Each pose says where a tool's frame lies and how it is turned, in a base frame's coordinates. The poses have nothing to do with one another.
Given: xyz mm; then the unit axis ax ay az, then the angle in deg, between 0 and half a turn.
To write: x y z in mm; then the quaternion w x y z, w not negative. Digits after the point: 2 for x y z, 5 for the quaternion.
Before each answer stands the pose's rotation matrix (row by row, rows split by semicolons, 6 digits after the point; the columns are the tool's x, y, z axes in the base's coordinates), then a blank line. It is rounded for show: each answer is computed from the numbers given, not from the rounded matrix.
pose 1, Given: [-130.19 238.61 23.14 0.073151 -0.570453 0.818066 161.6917]
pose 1, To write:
-0.938949 -0.338325 -0.062541; 0.175633 -0.315019 -0.932693; 0.295852 -0.886735 0.355208

[-130.19 238.61 23.14 0.15909 0.07222 -0.56319 0.80765]
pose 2, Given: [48.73 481.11 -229.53 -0.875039 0.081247 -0.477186 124.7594]
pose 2, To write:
0.632107 0.280406 0.722367; -0.503661 -0.559767 0.658017; 0.588869 -0.779765 -0.212603

[48.73 481.11 -229.53 0.46361 -0.77532 0.07199 -0.42281]
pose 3, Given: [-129.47 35.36 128.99 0.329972 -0.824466 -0.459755 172.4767]
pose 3, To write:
-0.774566 -0.481564 -0.410053; -0.601955 0.362245 0.711638; -0.194160 0.798044 -0.570462

[-129.47 35.36 128.99 0.06561 0.32926 -0.82269 -0.45876]
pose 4, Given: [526.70 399.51 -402.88 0.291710 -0.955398 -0.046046 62.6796]
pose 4, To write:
0.505005 -0.109876 -0.856094; -0.191695 0.952814 -0.235370; 0.841560 0.282972 0.460113

[526.70 399.51 -402.88 0.85410 0.15172 -0.49691 -0.02395]
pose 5, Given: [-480.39 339.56 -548.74 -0.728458 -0.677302 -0.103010 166.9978]
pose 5, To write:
0.073335 0.997298 -0.004232; 0.950946 -0.068647 0.301644; 0.300538 -0.026146 -0.953411

[-480.39 339.56 -548.74 0.11322 -0.72377 -0.67295 -0.10235]
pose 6, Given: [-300.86 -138.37 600.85 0.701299 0.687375 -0.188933 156.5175]
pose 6, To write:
0.025727 0.999471 0.019874; 0.848904 -0.011344 -0.528426; -0.527921 0.030466 -0.848747

[-300.86 -138.37 600.85 0.20349 0.68663 0.67299 -0.18498]
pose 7, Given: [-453.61 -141.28 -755.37 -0.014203 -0.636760 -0.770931 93.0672]
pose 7, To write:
-0.053295 0.779355 -0.624313; -0.760299 0.373651 0.531347; 0.647383 0.502982 0.572629

[-453.61 -141.28 -755.37 0.68793 -0.01031 -0.46215 -0.55952]
